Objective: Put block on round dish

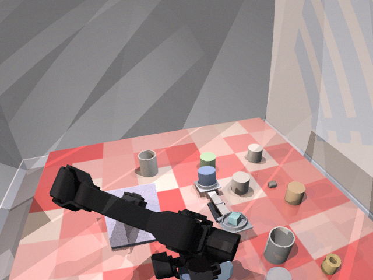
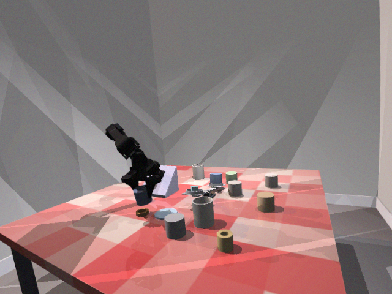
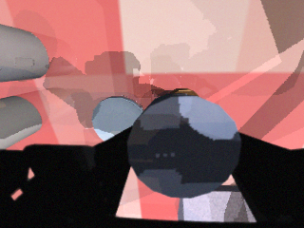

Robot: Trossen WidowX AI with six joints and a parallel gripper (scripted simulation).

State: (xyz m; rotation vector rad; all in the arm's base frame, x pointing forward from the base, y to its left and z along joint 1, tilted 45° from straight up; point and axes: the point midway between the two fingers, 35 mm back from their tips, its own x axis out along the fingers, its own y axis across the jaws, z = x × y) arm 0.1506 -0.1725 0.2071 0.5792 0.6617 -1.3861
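The brown ring lies 7 cm below my gripper tip and 2 cm behind it. Also, from my gripper tip: round dish: 8 cm below, 8 cm ahead, 4 cm to the left; blue cup: 2 cm to the right, 1 cm above; grey cylinder: 21 cm ahead, 6 cm to the right, 4 cm below.
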